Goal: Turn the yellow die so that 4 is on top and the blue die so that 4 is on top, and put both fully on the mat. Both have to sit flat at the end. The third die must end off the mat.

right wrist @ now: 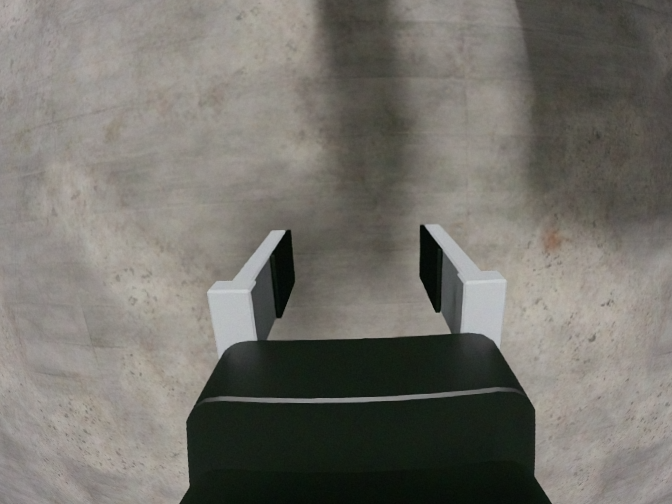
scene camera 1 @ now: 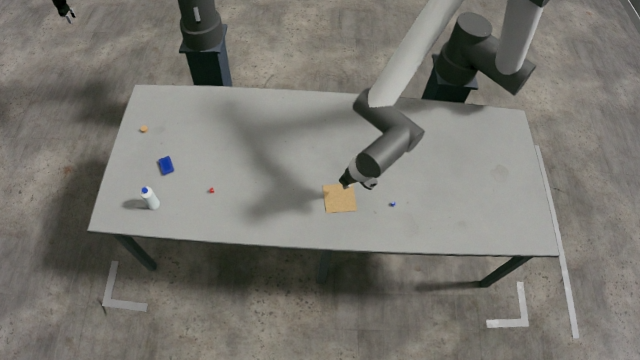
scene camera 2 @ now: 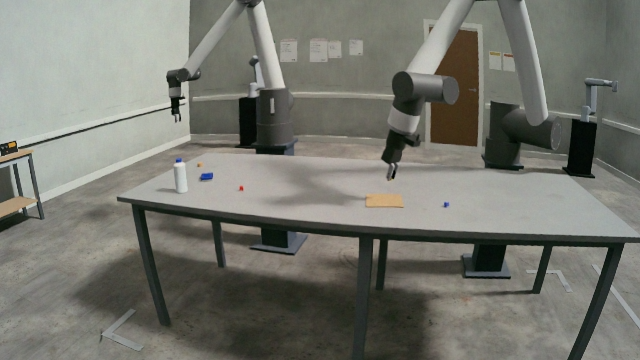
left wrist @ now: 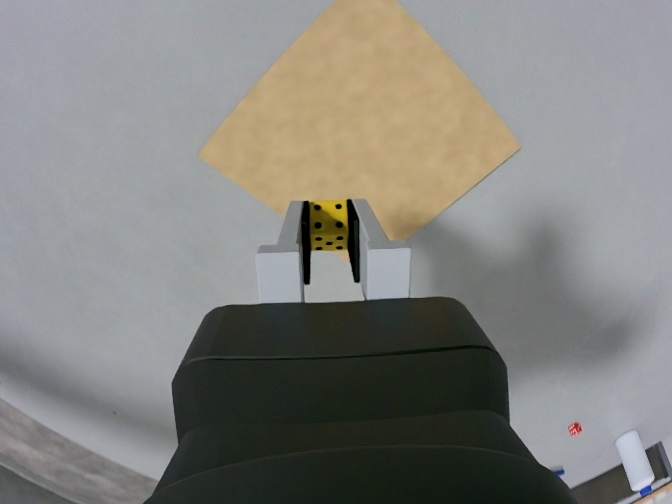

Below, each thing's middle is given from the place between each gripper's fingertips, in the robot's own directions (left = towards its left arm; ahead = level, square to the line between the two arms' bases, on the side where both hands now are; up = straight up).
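From my left hand, the yellow die [left wrist: 328, 219] is 1 cm to the right and 2 cm below, and going by their middles it's the nearest to that hand of the things named here. There's a tan mat [scene camera 1: 337, 199] too, 2 cm ahead of my left hand, 2 cm to the right of it and 10 cm below it.
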